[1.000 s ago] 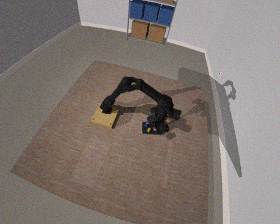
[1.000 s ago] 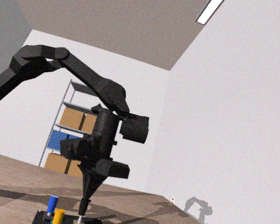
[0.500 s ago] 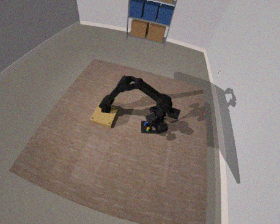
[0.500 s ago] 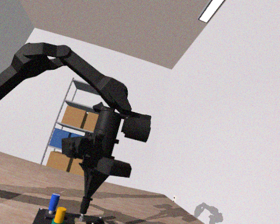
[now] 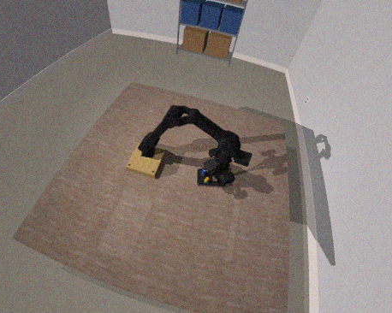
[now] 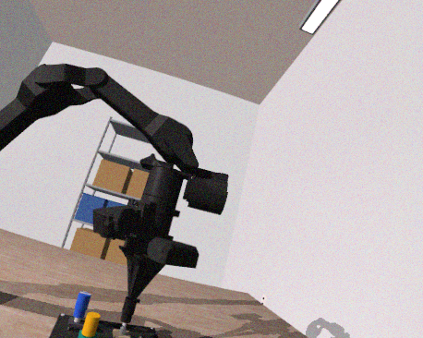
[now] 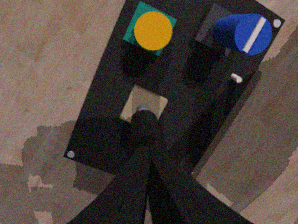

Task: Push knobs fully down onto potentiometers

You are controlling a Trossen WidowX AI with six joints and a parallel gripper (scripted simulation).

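Now: gripper tip 2 cm above the black knob. Round my gripper tip: blue knob 7 cm behind, 1 cm to the left, 3 cm below.
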